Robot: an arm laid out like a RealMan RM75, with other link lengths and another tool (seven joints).
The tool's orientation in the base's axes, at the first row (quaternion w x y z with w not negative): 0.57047 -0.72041 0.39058 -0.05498
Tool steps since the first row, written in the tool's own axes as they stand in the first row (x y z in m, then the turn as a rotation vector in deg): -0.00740 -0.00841 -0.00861 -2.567 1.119 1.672; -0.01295 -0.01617 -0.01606 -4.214 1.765 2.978; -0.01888 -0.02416 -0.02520 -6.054 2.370 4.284; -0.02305 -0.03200 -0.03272 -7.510 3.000 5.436; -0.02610 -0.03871 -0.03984 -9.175 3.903 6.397; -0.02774 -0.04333 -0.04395 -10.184 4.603 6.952; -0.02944 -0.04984 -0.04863 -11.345 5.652 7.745; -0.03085 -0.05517 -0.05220 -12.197 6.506 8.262; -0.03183 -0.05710 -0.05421 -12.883 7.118 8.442; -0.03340 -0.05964 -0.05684 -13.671 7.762 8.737; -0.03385 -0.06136 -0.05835 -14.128 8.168 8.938; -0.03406 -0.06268 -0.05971 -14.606 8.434 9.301
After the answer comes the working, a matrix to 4 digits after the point.
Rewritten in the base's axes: -0.00541 -0.00171 0.01294 -1.450 2.859 -0.601; -0.00926 -0.00370 0.02424 -2.222 4.878 -1.004; -0.01415 -0.00676 0.03646 -3.107 7.020 -1.301; -0.01705 -0.00966 0.04735 -3.820 8.800 -1.708; -0.01953 -0.01301 0.05671 -4.914 10.550 -2.209; -0.02051 -0.01498 0.06272 -5.668 11.583 -2.635; -0.02088 -0.01727 0.07058 -6.576 12.881 -3.389; -0.02106 -0.01894 0.07693 -7.319 13.779 -3.992; -0.02183 -0.01981 0.07965 -8.003 14.321 -4.332; -0.02302 -0.02076 0.08332 -8.713 15.015 -4.702; -0.02326 -0.02158 0.08549 -9.125 15.440 -4.954; -0.02346 -0.02245 0.08718 -9.397 16.010 -5.134
The tool's axes in the first row as the columns of a matrix, in the base's axes (rounded; the answer above uses it unrounded):
0.6888 -0.5000 0.5248
-0.6255 -0.0440 0.7790
-0.3664 -0.8649 -0.3431

